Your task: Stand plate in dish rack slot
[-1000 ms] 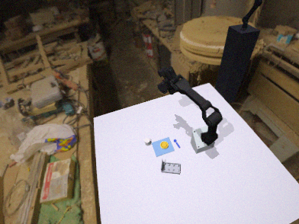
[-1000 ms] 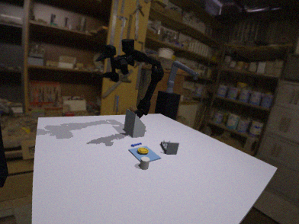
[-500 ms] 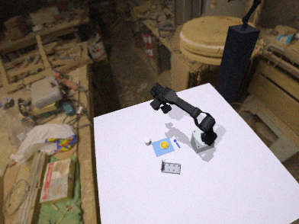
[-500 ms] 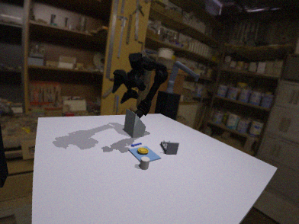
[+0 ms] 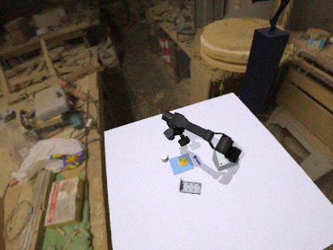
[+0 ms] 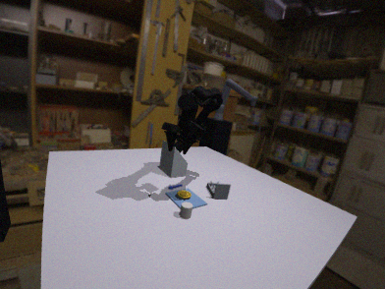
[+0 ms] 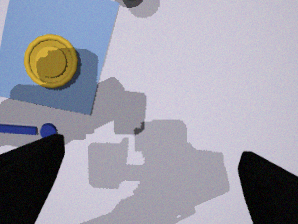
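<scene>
The yellow plate lies 1 cm behind my gripper tip, 7 cm to the left of it and 21 cm below it. The rest, counted from my gripper tip: blue spoon: 11 cm behind, 7 cm to the left, 22 cm below; blue mat: 8 cm to the left, 22 cm below; pale cup: 11 cm ahead, 1 cm to the left, 20 cm below.
</scene>
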